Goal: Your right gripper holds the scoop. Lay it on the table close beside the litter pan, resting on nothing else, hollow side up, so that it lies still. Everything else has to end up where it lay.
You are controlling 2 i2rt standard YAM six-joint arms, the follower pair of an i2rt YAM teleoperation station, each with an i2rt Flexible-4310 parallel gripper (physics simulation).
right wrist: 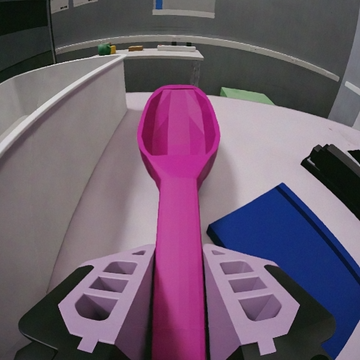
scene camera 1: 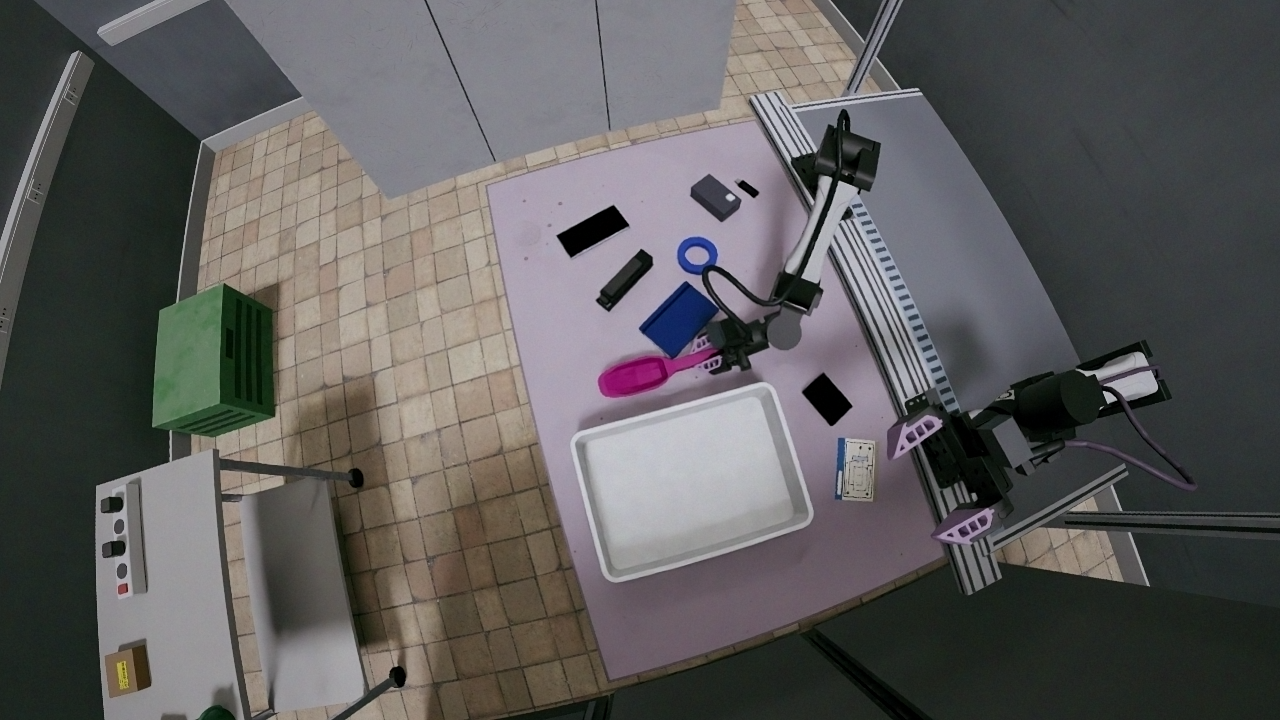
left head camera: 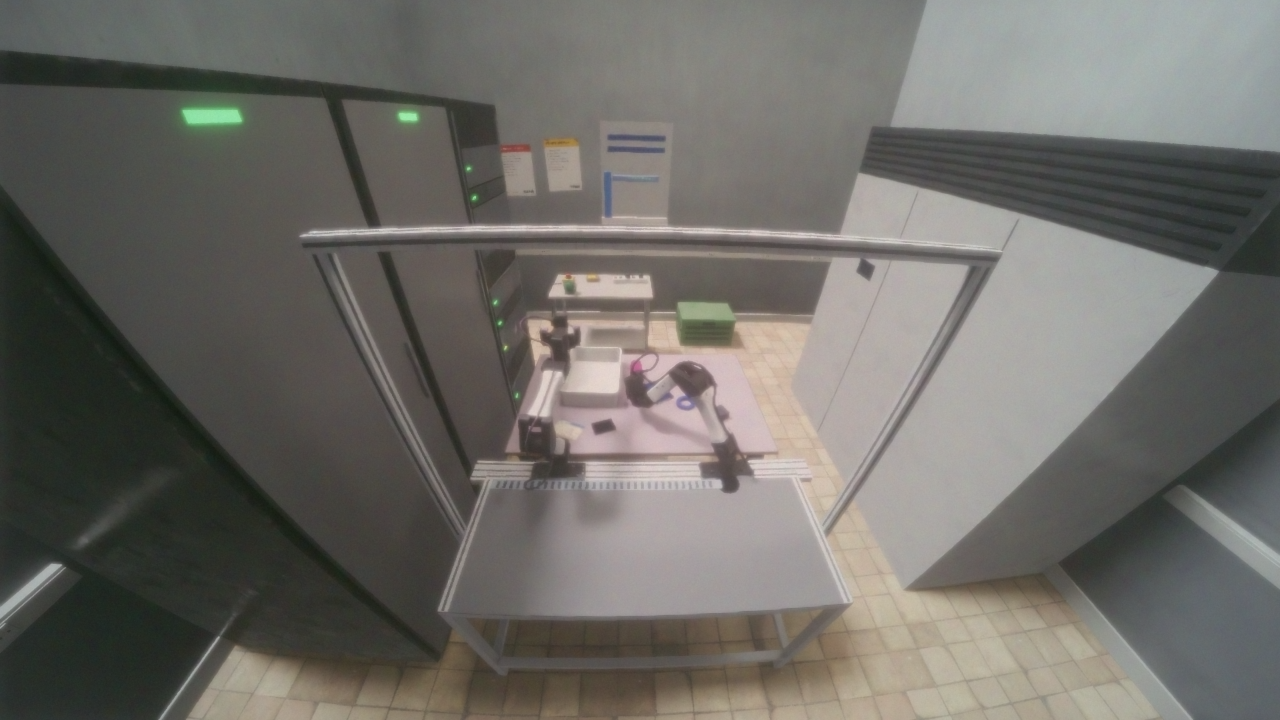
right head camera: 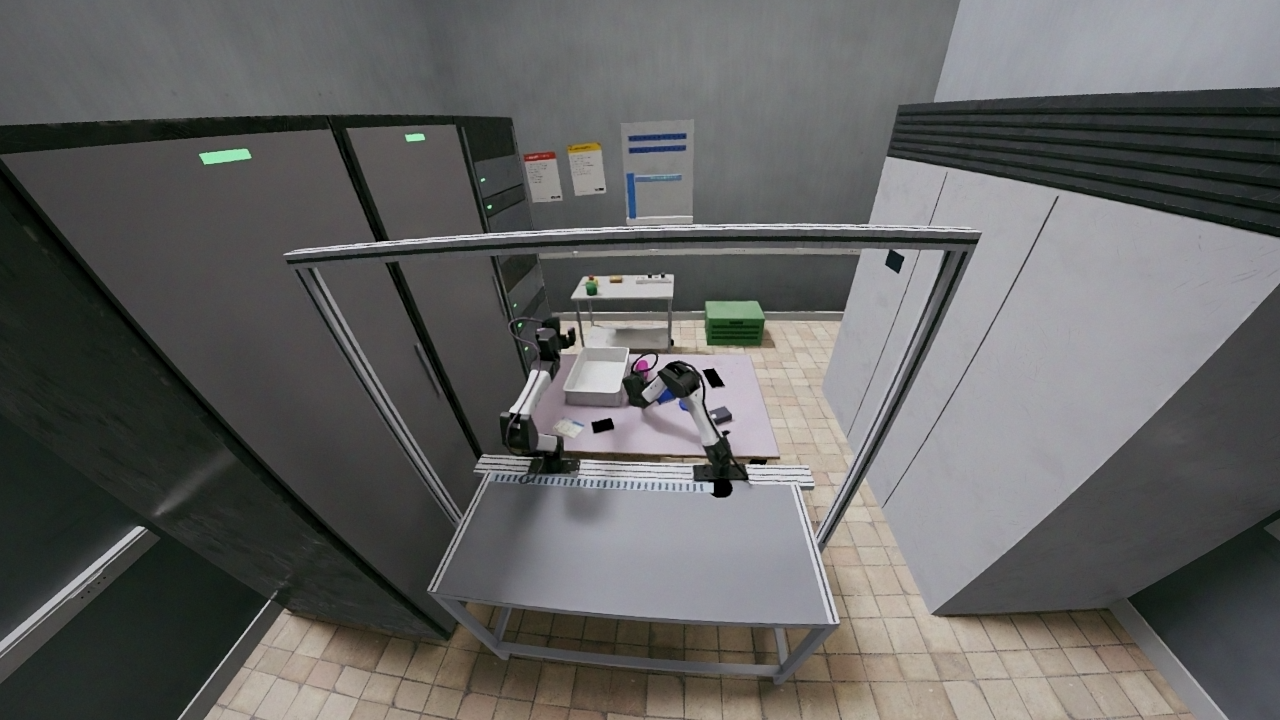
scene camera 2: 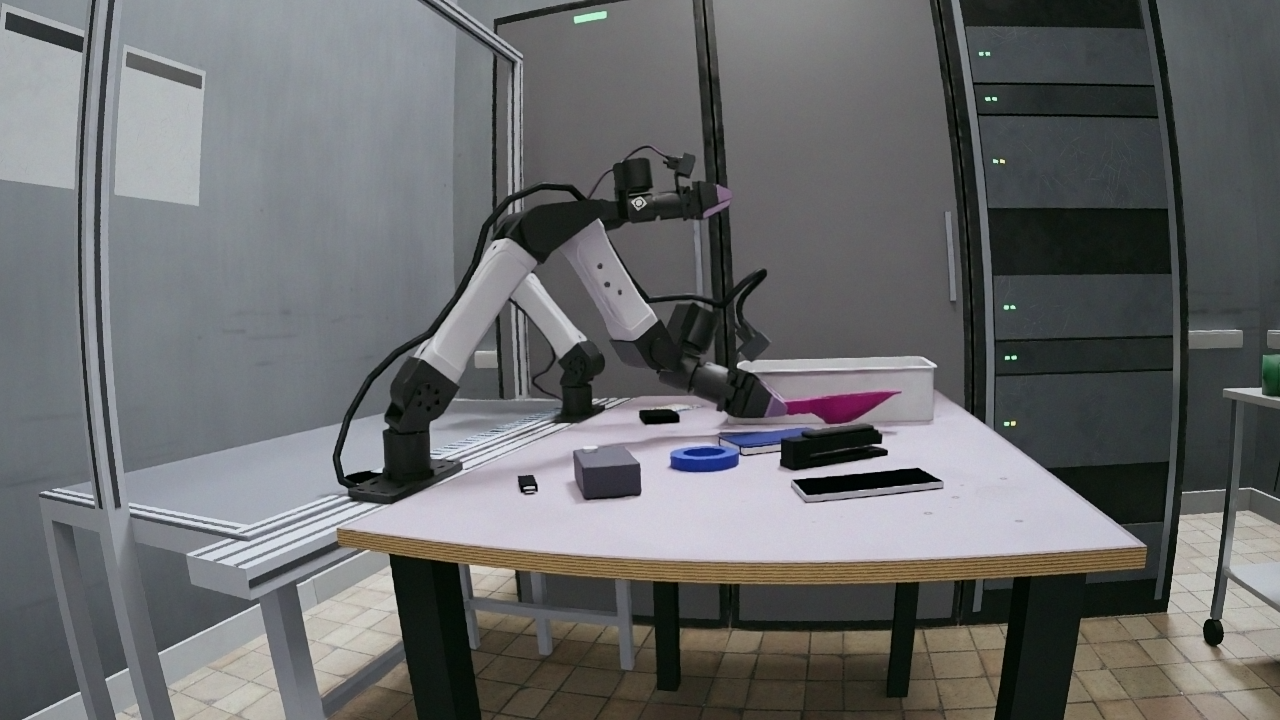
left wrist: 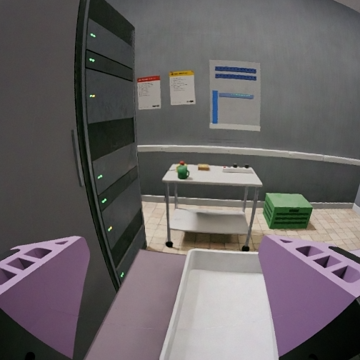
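Where they show: left gripper, fingertip midpoint: [scene camera 1: 912, 498] [scene camera 2: 730, 198]; right gripper, fingertip midpoint: [scene camera 1: 692, 361] [scene camera 2: 787, 410]; left arm's base, link origin: [left head camera: 559, 471] [right head camera: 554, 467] [scene camera 2: 577, 417]; right arm's base, link origin: [left head camera: 725, 469] [right head camera: 719, 473] [scene camera 2: 409, 482].
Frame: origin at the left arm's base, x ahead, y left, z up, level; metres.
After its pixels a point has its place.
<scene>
My right gripper [scene camera 1: 705, 353] @(x 0.434, y -0.326, z 0.052 m) [scene camera 2: 776, 408] @(x 0.434, y -0.326, z 0.052 m) [right wrist: 178, 252] is shut on the handle of the magenta scoop [scene camera 1: 633, 376] @(x 0.547, y -0.338, z 0.045 m) [scene camera 2: 839, 408] @(x 0.513, y -0.358, z 0.058 m) [right wrist: 179, 125]. The scoop's hollow side faces up, and it appears to hang low over the table. It lies alongside the near long wall of the white litter pan [scene camera 1: 673, 412] @(x 0.506, y -0.241, z 0.096 m) [scene camera 2: 917, 394] @(x 0.654, y -0.256, z 0.062 m) [right wrist: 60, 165] [left wrist: 225, 305], outside it, with a narrow gap. The handle and one fingertip are close to the blue notebook [scene camera 1: 677, 317] @(x 0.424, y -0.425, z 0.030 m) [scene camera 2: 760, 440] @(x 0.397, y -0.451, z 0.030 m) [right wrist: 295, 250]; the fingertip overlaps its edge in scene camera 1. My left gripper [scene camera 1: 937, 481] [scene camera 2: 720, 200] @(x 0.338, y -0.015, z 0.432 m) [left wrist: 173, 248] is open and empty, raised near the rail.
On the table [scene camera 1: 644, 635] @(x 0.690, y 0.121, z 0.018 m) lie a black stapler [scene camera 1: 624, 279] @(x 0.498, y -0.527, z 0.058 m) [scene camera 2: 832, 445] @(x 0.490, y -0.558, z 0.041 m), a blue tape ring [scene camera 1: 684, 265] @(x 0.369, y -0.527, z 0.034 m) [scene camera 2: 704, 459] @(x 0.338, y -0.585, z 0.033 m), a phone [scene camera 1: 592, 231] @(x 0.522, y -0.678, z 0.026 m), a grey box [scene camera 1: 715, 197] @(x 0.246, y -0.653, z 0.054 m), a small black stick [scene camera 1: 747, 188] @(x 0.153, y -0.670, z 0.027 m), a black flat square [scene camera 1: 827, 398] @(x 0.206, y -0.169, z 0.033 m) and a circuit board [scene camera 1: 857, 469] @(x 0.200, y -0.017, z 0.019 m).
</scene>
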